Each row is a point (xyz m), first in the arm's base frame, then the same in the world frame.
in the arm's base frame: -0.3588 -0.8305 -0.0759
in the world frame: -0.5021 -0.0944 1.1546
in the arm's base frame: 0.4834 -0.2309 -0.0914
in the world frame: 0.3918 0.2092 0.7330
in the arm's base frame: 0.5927 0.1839 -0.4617
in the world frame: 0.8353 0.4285 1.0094
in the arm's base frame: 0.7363 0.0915 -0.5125
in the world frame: 0.8136 0.5766 0.9128
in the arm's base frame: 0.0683 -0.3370 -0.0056
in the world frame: 0.1188 -0.0582 0.9449
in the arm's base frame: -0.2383 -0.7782 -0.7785
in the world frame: -0.3643 0.4970 1.5317
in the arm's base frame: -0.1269 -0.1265 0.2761
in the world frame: 0.2132 -0.4487 0.9647
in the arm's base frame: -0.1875 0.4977 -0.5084
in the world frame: 0.8005 -0.0711 1.6866
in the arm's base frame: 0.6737 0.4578 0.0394
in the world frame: 1.0888 0.0059 0.7097
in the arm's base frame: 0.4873 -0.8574 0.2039
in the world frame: -0.1929 0.1759 0.3632
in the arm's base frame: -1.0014 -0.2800 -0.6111
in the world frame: -0.2368 -0.2136 2.1126
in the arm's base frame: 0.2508 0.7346 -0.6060
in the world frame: 1.2026 0.1786 1.5029
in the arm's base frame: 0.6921 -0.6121 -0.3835
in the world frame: 0.1486 0.6674 0.6616
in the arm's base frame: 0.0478 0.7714 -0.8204
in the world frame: 1.1645 0.2175 1.7954
